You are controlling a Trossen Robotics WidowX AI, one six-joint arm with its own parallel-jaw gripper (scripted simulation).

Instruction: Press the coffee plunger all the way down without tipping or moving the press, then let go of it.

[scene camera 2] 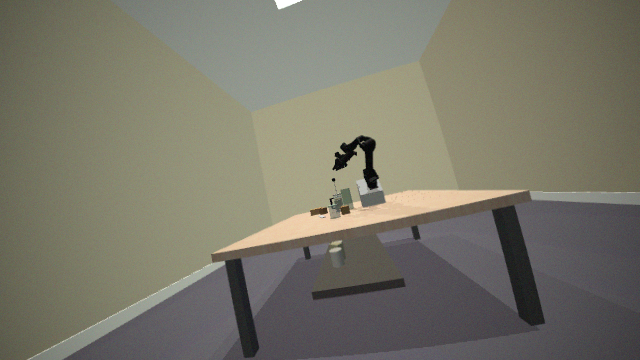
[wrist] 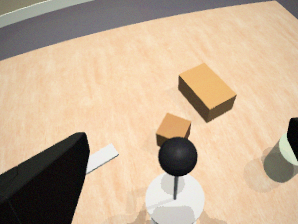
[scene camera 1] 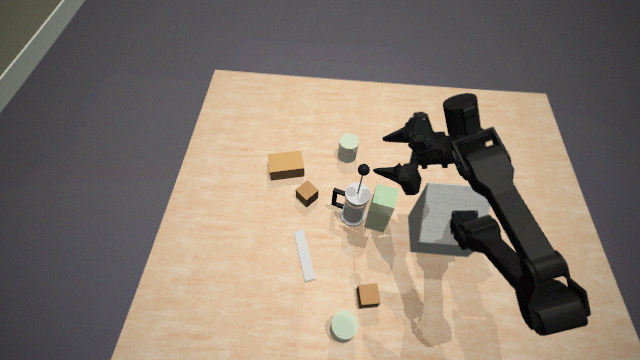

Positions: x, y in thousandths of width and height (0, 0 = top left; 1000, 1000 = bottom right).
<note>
My gripper (scene camera 1: 591, 429) is open, holding nothing. Further things: a coffee press (scene camera 1: 559, 543), a pale green block (scene camera 1: 599, 562) and an orange box (scene camera 1: 446, 460).
The orange box shows as well in the wrist view (wrist: 683, 400). My gripper shows as well in the wrist view (wrist: 639, 605). The wrist view misses the pale green block: it is out of frame.
</note>
